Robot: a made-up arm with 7 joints. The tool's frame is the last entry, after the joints. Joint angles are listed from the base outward. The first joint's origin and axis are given. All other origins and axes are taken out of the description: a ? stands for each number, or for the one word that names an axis. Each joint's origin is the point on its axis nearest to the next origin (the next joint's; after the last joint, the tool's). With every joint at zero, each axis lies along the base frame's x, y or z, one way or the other. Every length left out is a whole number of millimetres.
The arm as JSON. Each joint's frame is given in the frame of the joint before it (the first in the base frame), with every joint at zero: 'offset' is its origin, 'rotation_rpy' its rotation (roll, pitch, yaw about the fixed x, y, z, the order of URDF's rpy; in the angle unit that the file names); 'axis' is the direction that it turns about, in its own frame. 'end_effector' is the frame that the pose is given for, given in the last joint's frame.
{
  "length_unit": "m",
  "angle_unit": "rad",
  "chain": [
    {
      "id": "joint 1",
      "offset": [
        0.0,
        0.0,
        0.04
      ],
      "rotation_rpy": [
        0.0,
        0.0,
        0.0
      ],
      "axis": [
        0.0,
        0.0,
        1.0
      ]
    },
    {
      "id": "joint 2",
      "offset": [
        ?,
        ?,
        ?
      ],
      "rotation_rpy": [
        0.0,
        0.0,
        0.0
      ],
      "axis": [
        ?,
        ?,
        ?
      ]
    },
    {
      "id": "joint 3",
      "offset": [
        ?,
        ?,
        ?
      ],
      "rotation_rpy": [
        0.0,
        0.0,
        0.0
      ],
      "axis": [
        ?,
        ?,
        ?
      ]
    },
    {
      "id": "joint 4",
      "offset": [
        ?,
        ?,
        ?
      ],
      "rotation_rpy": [
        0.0,
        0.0,
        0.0
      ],
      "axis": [
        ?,
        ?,
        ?
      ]
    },
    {
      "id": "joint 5",
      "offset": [
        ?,
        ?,
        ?
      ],
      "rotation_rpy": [
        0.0,
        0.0,
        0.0
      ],
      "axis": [
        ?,
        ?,
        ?
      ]
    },
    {
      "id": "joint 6",
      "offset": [
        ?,
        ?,
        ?
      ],
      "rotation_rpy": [
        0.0,
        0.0,
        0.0
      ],
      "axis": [
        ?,
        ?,
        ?
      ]
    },
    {
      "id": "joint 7",
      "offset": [
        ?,
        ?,
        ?
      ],
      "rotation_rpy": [
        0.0,
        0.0,
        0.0
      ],
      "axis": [
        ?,
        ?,
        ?
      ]
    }
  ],
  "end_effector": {
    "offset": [
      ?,
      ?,
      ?
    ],
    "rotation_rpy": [
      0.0,
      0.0,
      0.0
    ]
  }
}
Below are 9 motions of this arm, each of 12 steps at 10 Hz.
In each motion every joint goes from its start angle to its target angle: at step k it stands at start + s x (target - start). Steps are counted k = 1, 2, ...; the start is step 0. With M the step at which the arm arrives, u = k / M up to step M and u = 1 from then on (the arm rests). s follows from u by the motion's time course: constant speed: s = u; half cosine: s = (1 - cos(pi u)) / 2; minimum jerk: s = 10 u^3 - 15 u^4 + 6 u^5.
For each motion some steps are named. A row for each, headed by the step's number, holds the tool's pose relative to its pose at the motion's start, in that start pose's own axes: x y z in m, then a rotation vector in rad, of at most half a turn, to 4 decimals.
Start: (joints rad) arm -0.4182 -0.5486 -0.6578 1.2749 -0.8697 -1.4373 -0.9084
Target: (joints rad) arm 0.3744 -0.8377 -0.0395 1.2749 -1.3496 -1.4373 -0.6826
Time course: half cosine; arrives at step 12
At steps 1, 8, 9, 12:
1: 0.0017 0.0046 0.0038 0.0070 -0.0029 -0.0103
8: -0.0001 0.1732 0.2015 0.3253 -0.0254 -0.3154
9: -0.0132 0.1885 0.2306 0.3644 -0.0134 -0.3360
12: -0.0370 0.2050 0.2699 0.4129 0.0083 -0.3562

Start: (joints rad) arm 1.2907 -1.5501 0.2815 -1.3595 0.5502 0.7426 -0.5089
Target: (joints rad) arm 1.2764 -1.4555 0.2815 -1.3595 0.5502 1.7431 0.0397
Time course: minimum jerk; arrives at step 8
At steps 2, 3, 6, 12:
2: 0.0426 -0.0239 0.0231 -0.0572 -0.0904 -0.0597
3: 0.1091 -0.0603 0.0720 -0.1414 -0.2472 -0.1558
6: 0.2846 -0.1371 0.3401 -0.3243 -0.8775 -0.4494
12: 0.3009 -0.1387 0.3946 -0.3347 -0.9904 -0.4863

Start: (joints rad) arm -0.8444 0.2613 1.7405 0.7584 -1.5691 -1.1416 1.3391
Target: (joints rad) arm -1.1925 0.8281 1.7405 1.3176 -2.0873 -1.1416 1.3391
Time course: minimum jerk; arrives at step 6
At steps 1, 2, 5, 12:
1: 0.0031 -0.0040 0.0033 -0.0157 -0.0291 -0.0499
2: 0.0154 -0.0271 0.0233 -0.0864 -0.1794 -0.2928
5: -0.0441 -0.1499 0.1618 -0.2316 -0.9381 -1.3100
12: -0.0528 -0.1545 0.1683 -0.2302 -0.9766 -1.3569

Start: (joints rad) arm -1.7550 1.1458 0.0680 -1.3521 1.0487 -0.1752 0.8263
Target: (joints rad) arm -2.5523 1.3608 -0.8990 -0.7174 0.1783 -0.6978 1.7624
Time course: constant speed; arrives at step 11
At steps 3, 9, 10, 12:
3: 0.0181 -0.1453 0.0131 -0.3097 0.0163 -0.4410
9: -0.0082 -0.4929 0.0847 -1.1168 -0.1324 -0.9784
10: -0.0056 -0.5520 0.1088 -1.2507 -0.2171 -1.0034
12: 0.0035 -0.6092 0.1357 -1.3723 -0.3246 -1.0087

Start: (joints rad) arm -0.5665 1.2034 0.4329 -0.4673 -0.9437 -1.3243 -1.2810
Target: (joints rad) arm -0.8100 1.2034 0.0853 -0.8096 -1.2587 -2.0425 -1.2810
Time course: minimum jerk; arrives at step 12
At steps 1, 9, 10, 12:
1: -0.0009 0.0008 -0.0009 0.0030 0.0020 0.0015
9: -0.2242 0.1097 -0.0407 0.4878 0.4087 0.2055
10: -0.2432 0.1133 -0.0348 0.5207 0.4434 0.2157
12: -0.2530 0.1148 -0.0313 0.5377 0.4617 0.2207

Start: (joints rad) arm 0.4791 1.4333 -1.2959 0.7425 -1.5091 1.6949 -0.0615
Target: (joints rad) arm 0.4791 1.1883 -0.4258 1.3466 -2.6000 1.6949 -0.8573
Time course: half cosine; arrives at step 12
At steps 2, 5, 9, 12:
2: -0.0150 0.0766 -0.0254 0.0552 0.0418 0.1771
5: -0.1722 0.4240 -0.0568 0.3842 0.1398 0.9591
9: -0.5925 0.7905 0.2381 1.1168 -0.1379 2.0426
12: -0.7123 0.8144 0.3979 1.3635 -0.3745 2.2929

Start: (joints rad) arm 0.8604 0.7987 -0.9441 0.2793 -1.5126 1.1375 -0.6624
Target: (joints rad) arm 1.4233 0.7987 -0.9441 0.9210 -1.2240 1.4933 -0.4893
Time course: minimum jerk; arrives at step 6
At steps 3, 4, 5, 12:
3: 0.2430 0.0124 0.1348 -0.2469 -0.3314 0.2252
4: 0.3497 0.0800 0.2415 -0.3725 -0.5408 0.3550
5: 0.3951 0.1398 0.3090 -0.4410 -0.6711 0.4341
12: 0.4023 0.1535 0.3227 -0.4543 -0.6979 0.4504

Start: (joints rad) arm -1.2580 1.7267 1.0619 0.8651 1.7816 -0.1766 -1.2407
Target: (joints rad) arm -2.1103 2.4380 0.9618 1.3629 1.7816 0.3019 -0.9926
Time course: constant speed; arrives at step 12
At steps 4, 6, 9, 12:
4: -0.2159 0.0331 -0.0995 0.0756 0.2554 -0.2923
6: -0.3120 0.0804 -0.1422 0.1285 0.4016 -0.3824
9: -0.4323 0.1758 -0.1940 0.2237 0.6258 -0.4400
12: -0.5199 0.2878 -0.2336 0.3348 0.8323 -0.4034

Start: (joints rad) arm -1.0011 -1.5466 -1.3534 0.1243 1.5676 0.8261 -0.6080
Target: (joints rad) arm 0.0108 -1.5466 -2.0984 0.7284 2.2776 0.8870 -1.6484
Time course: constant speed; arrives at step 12
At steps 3, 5, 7, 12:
3: -0.0142 0.0685 -0.0820 0.2775 -0.0534 0.3982
5: -0.0234 0.1255 -0.1276 0.4476 -0.1174 0.6772
7: -0.0352 0.1890 -0.1642 0.6052 -0.2023 0.9639
12: -0.0891 0.3565 -0.2165 0.9410 -0.4976 1.7004

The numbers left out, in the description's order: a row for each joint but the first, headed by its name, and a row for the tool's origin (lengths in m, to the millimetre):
joint 2: xyz -0.019 -0.27 0.0, axis 0.0 1.0 0.0
joint 3: xyz 0.186 0.0 -0.085, axis 0.0 0.0 -1.0
joint 4: xyz 0.017 -0.055 0.0, axis -1.0 0.0 0.0
joint 5: xyz 0.0 0.077 0.123, axis 1.0 0.0 0.0
joint 6: xyz 0.0 -0.044 0.248, axis 0.0 -1.0 0.0
joint 7: xyz 0.262 0.0 -0.504, axis 0.0 0.0 -1.0
tool: xyz -0.1 -0.01 0.0

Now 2 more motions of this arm.
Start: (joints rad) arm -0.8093 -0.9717 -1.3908 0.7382 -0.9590 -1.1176 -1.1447
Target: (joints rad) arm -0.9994 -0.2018 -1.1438 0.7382 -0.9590 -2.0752 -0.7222
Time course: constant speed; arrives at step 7
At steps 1, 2, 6, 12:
1: -0.0367 0.0799 -0.0197 0.1610 0.0862 0.0544
2: -0.0925 0.1542 -0.0199 0.3087 0.1983 0.1088
6: -0.4169 0.2828 0.1711 0.7032 0.8612 0.3267
12: -0.4916 0.2580 0.2575 0.7383 1.0668 0.3815

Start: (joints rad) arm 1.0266 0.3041 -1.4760 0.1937 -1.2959 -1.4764 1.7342
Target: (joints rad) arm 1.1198 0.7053 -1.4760 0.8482 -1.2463 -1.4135 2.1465
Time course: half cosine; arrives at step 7
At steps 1, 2, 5, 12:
1: -0.0040 0.0041 0.0015 0.0080 -0.0032 -0.0303
2: -0.0144 0.0151 0.0060 0.0310 -0.0113 -0.1153
5: -0.0475 0.0565 0.0287 0.1462 -0.0274 -0.4965
12: -0.0528 0.0658 0.0365 0.1843 -0.0250 -0.6111

